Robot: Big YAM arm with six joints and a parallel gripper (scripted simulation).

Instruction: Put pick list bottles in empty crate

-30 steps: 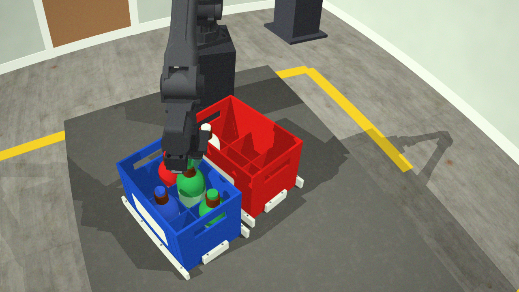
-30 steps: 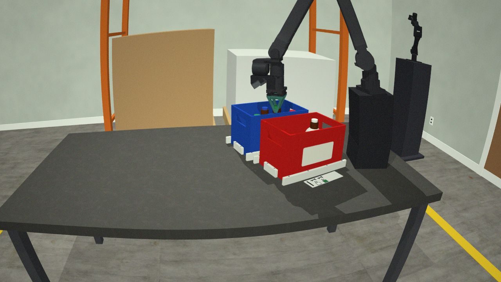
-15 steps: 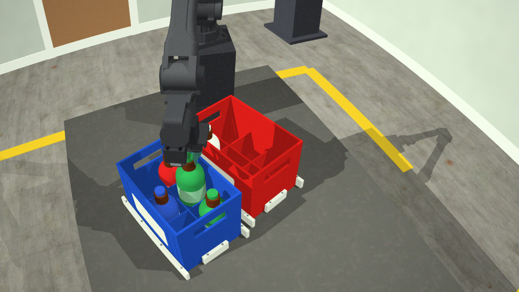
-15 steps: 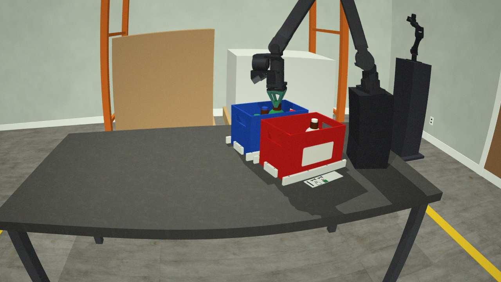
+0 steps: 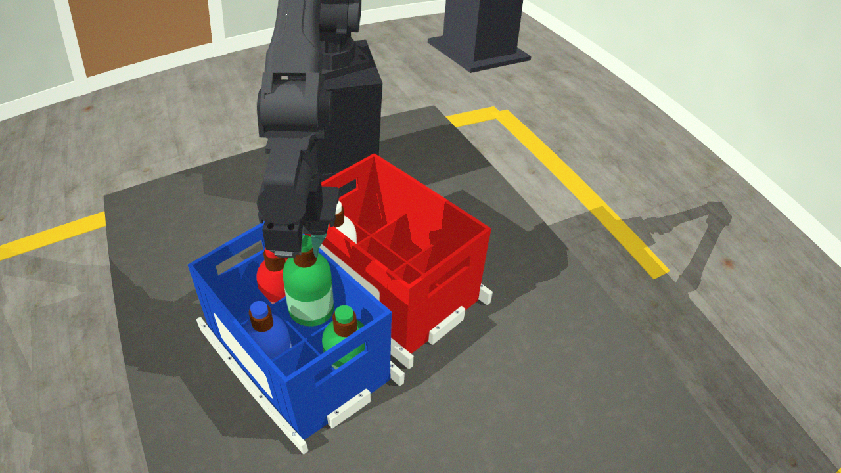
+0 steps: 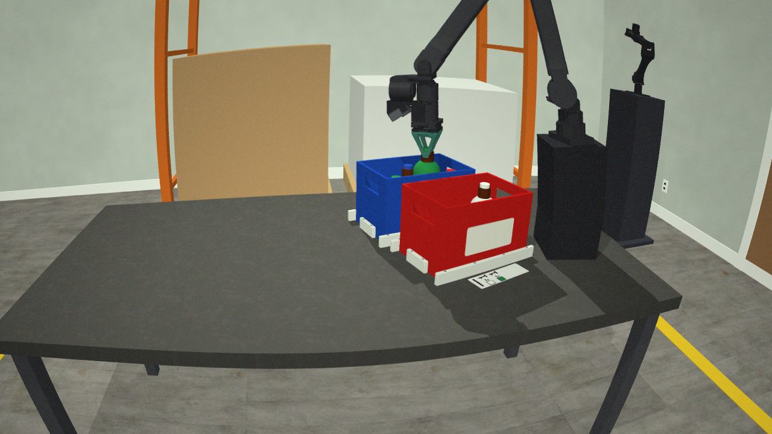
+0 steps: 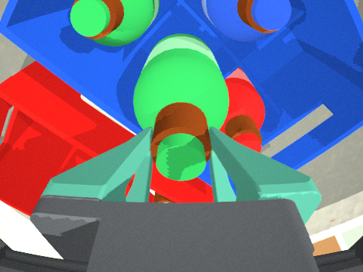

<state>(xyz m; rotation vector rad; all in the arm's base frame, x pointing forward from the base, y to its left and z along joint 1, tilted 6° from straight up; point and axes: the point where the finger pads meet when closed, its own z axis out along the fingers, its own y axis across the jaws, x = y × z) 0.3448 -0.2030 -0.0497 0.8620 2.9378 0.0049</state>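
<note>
Now: hand 60 mm above the green bottle. Also, from my hand: blue crate: 140 mm below, 50 mm to the right, 10 mm ahead; then red bottle: 130 mm below, 80 mm behind, 20 mm to the right; then blue bottle: 130 mm below, 90 mm to the right, 20 mm ahead.
</note>
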